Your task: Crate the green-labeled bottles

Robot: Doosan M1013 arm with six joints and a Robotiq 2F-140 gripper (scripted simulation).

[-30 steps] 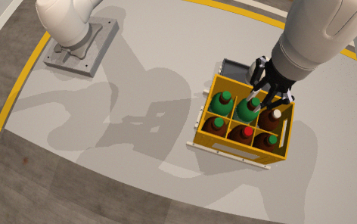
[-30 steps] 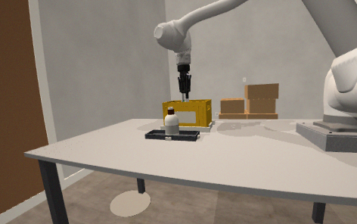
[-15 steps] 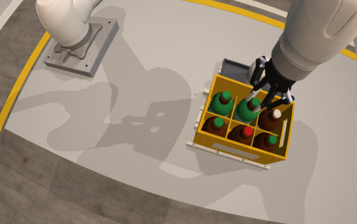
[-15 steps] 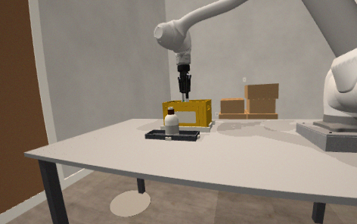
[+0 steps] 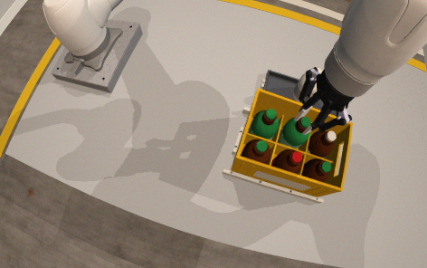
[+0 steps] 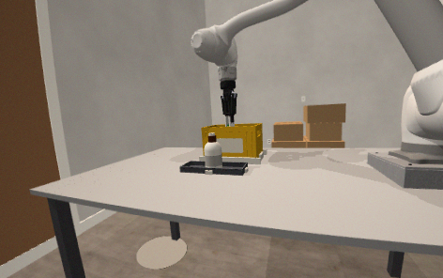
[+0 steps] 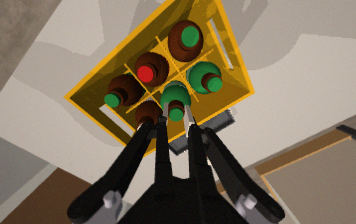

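The yellow crate lies 11 cm below my hand and 4 cm to the right of it. Also, from my hand: red-capped bottle: 10 cm below, 9 cm to the right; then brown bottle: 10 cm below, 8 cm ahead; then white-labeled bottle: 18 cm to the left, 11 cm below, 2 cm ahead.
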